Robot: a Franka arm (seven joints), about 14 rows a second.
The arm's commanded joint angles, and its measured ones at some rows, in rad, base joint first. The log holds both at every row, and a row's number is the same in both.
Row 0, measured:
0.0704, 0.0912, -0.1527, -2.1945, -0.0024, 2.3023, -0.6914
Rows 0 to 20, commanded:
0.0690, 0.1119, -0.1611, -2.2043, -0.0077, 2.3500, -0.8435
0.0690, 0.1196, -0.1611, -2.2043, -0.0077, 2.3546, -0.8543
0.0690, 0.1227, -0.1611, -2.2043, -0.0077, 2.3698, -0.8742
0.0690, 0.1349, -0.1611, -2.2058, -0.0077, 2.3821, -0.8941
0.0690, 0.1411, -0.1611, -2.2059, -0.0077, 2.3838, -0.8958
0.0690, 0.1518, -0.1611, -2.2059, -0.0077, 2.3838, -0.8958
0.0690, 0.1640, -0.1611, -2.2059, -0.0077, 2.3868, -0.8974
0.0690, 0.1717, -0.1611, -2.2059, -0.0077, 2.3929, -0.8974
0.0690, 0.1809, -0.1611, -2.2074, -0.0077, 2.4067, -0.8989
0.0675, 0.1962, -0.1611, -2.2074, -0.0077, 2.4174, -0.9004
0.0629, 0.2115, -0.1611, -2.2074, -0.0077, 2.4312, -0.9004
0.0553, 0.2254, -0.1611, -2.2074, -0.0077, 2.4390, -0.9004
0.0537, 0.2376, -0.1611, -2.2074, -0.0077, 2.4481, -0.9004
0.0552, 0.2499, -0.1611, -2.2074, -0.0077, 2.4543, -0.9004
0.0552, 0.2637, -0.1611, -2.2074, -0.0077, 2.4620, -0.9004
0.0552, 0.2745, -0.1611, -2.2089, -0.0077, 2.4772, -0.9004
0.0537, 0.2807, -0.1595, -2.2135, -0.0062, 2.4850, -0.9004
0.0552, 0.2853, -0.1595, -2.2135, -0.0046, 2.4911, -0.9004
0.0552, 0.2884, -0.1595, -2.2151, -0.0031, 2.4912, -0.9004
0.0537, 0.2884, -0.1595, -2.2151, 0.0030, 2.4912, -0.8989
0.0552, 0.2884, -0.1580, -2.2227, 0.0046, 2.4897, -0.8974
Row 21, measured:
0.0600, 0.2958, -0.1605, -2.2041, -0.0023, 2.4712, -0.8816
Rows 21 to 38, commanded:
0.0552, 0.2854, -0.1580, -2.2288, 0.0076, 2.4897, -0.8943
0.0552, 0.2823, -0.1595, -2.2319, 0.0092, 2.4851, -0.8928
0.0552, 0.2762, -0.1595, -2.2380, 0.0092, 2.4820, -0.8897
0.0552, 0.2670, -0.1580, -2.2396, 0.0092, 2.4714, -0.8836
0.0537, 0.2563, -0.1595, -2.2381, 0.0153, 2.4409, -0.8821
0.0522, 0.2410, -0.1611, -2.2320, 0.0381, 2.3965, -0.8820
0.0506, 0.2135, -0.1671, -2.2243, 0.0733, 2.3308, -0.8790
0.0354, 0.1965, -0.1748, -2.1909, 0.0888, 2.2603, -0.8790
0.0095, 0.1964, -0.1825, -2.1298, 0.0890, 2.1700, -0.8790
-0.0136, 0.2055, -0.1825, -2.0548, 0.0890, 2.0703, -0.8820
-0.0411, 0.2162, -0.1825, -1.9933, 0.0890, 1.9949, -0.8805
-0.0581, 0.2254, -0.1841, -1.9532, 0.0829, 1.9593, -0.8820
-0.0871, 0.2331, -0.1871, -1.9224, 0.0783, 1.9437, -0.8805
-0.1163, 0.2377, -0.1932, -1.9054, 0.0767, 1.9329, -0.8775
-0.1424, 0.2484, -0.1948, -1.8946, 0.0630, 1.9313, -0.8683
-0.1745, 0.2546, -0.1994, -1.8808, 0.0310, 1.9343, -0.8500
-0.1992, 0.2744, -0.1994, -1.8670, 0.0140, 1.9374, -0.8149
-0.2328, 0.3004, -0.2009, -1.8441, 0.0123, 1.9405, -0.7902
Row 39, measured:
-0.1815, 0.2418, -0.2078, -1.9072, 0.0310, 1.9550, -0.8441
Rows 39 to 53, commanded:
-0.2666, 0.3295, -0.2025, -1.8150, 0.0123, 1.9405, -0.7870
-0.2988, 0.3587, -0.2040, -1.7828, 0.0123, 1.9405, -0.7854
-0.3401, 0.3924, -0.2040, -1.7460, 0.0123, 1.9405, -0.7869
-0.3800, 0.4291, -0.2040, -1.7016, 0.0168, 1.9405, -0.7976
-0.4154, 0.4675, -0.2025, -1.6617, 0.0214, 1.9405, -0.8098
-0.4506, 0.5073, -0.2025, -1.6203, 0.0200, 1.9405, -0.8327
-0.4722, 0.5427, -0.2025, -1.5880, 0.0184, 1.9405, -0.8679
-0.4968, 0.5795, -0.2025, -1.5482, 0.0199, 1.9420, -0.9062
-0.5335, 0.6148, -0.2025, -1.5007, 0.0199, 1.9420, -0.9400
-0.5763, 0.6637, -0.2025, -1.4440, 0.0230, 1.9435, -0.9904
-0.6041, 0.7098, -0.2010, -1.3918, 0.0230, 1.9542, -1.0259
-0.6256, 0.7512, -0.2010, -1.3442, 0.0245, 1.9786, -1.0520
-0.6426, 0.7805, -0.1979, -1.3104, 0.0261, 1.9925, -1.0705
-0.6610, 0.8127, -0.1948, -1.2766, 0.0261, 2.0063, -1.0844
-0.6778, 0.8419, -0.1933, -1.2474, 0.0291, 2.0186, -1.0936
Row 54, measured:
-0.6444, 0.7620, -0.2099, -1.3602, 0.0217, 2.0195, -1.0594
